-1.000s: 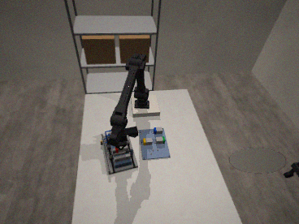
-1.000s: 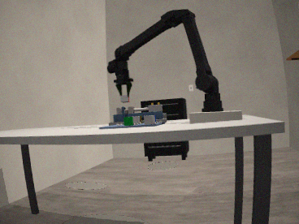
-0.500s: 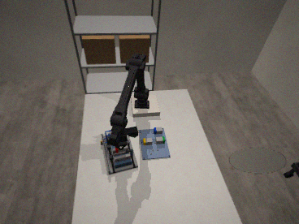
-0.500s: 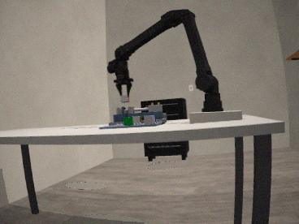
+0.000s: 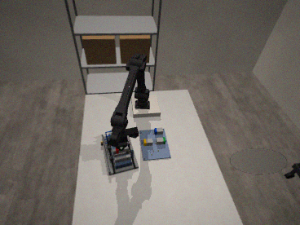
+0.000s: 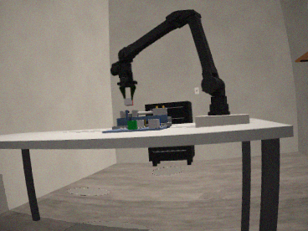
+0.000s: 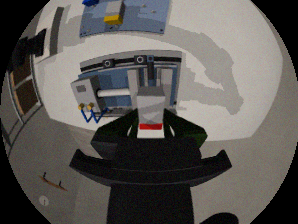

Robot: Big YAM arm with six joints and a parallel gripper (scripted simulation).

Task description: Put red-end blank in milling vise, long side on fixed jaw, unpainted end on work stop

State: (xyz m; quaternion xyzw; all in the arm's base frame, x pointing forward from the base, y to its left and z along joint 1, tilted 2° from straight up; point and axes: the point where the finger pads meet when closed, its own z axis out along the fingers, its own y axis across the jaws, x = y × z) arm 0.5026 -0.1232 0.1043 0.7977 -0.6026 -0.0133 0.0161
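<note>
The red-ended blank is 20 mm below my hand. The rest, counted from my hand: yellow-ended blank 170 mm to the left, 140 mm behind, 130 mm below; green-ended blank 260 mm to the left, 160 mm behind, 130 mm below; blue plate 220 mm to the left, 160 mm below, 150 mm behind.
</note>
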